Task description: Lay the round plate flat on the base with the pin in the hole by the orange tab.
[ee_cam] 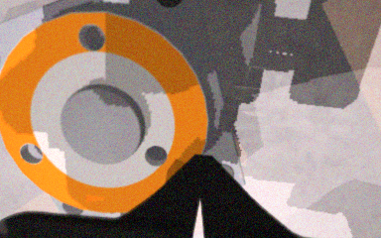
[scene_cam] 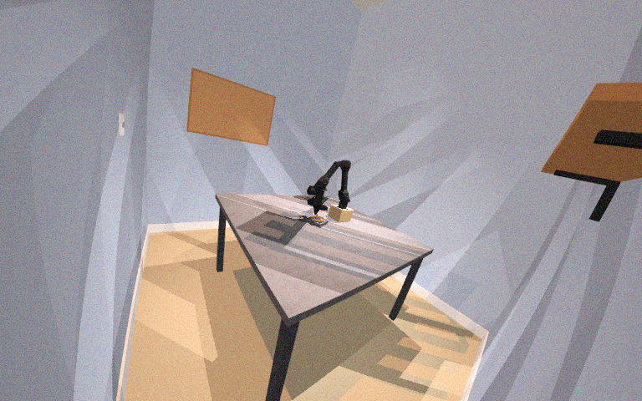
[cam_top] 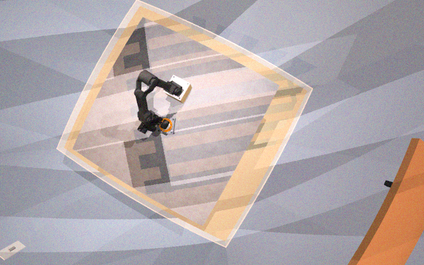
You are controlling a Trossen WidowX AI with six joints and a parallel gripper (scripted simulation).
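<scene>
My gripper tip is 5 cm to the right of the grey square base and 2 cm above it.
</scene>
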